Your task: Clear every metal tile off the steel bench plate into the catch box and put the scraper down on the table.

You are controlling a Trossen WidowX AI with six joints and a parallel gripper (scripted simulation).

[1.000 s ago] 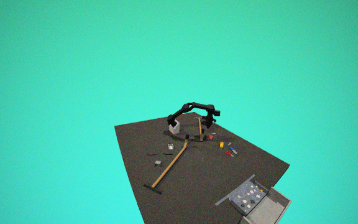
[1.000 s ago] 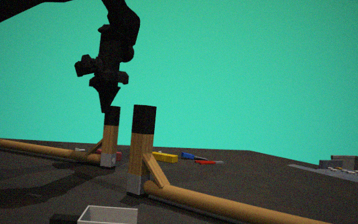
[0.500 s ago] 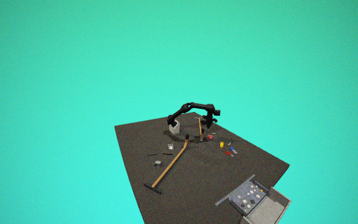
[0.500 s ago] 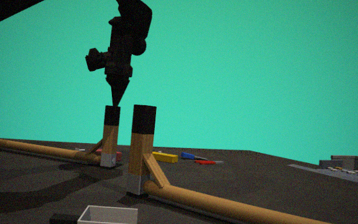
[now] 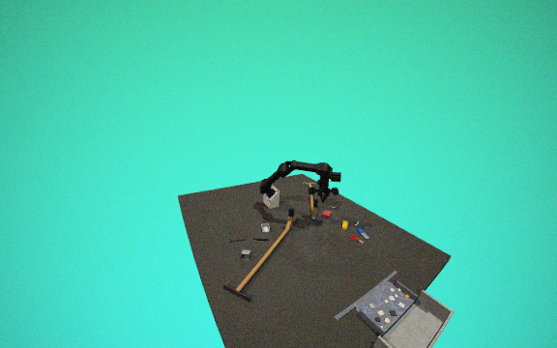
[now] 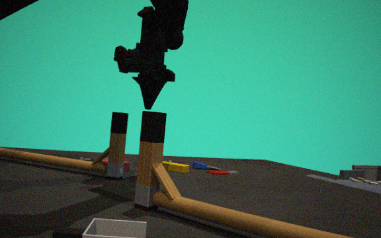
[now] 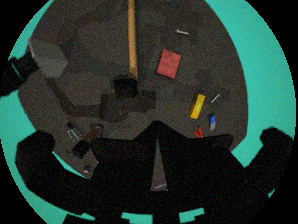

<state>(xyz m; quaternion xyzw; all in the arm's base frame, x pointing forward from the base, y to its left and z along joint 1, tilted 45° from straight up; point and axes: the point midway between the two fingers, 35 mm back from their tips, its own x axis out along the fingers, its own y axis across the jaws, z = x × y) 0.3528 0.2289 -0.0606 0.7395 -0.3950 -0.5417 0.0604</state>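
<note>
Now: gripper tip 150 mm short of the long scraper, 440 mm to the left of it and 100 mm above it. Round my gripper tip: red tool 260 mm ahead, 110 mm to the left, 160 mm below; red block 60 mm behind, 110 mm to the left, 150 mm below; yellow block 110 mm ahead, 140 mm to the left, 140 mm below.
</note>
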